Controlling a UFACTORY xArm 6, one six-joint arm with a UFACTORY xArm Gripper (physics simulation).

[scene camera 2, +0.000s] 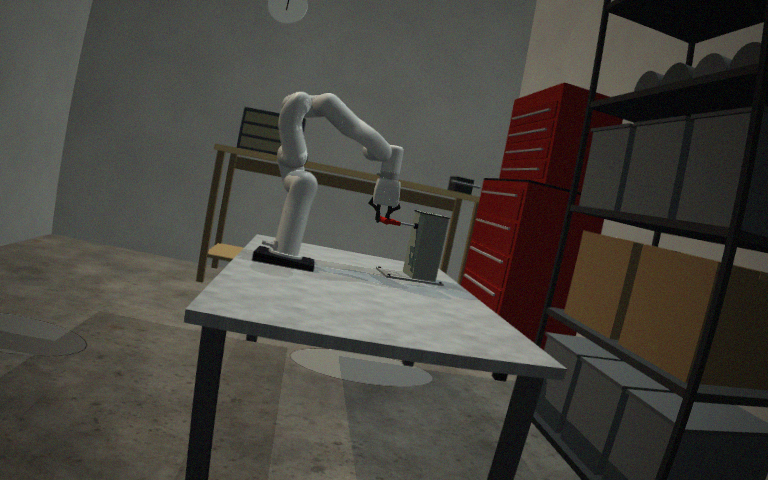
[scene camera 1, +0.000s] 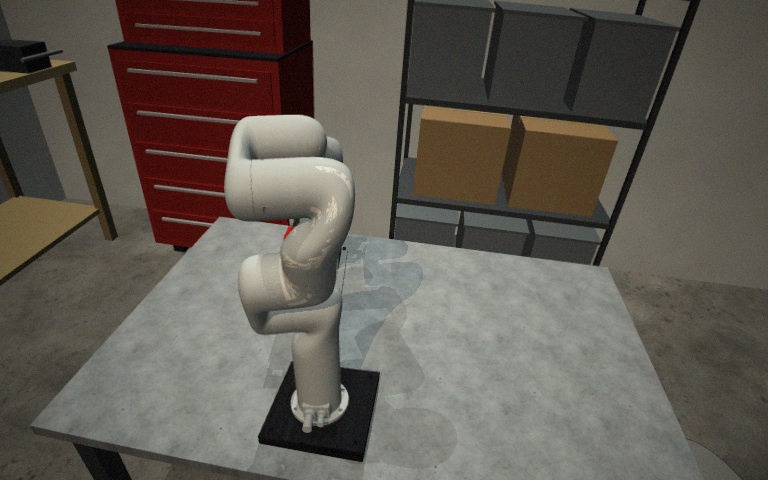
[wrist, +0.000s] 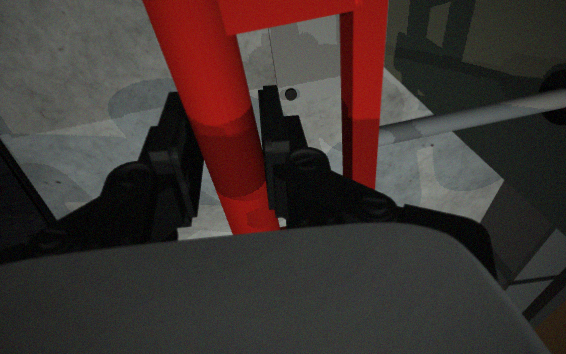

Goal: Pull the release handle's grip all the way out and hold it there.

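Observation:
The release handle's red grip (scene camera 2: 390, 221) (wrist: 231, 150) is a round bar joined to a red frame. My gripper (scene camera 2: 383, 219) (wrist: 229, 122) is shut on the round bar, with one black finger on each side of it. A grey metal rod (scene camera 2: 407, 224) (wrist: 420, 126) runs from the red frame to a black collar (scene camera 2: 416, 225) (wrist: 555, 95) on the grey-green housing (scene camera 2: 428, 247), and a length of it shows between them. In scene camera 1 my arm hides the gripper and most of the handle; a small bit of red (scene camera 1: 288, 232) shows beside the arm.
The housing stands upright on the table (scene camera 1: 509, 339) (scene camera 2: 339, 305), with a thin base frame (scene camera 2: 410, 277) at its foot. My arm's black base plate (scene camera 1: 356, 418) (scene camera 2: 283, 260) is on the same table. A shelf rack (scene camera 2: 589, 96) and a red tool cabinet (scene camera 2: 491, 237) stand beyond the table.

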